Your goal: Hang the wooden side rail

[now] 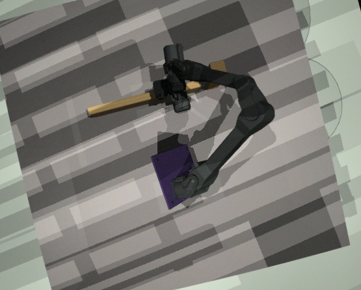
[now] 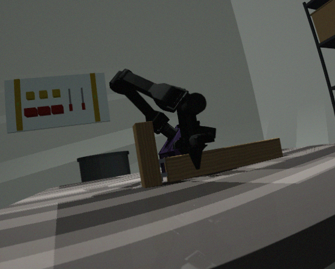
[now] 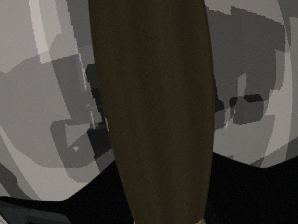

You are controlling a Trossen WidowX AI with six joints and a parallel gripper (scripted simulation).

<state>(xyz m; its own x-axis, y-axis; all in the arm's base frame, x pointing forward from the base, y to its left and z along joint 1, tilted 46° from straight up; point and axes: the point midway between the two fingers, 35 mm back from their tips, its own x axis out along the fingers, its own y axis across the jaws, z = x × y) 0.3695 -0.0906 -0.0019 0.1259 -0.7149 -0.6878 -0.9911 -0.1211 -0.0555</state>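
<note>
Right now the headboard post is 1 cm ahead of my gripper tip, 14 cm to the right of it and 7 cm above it.
</note>
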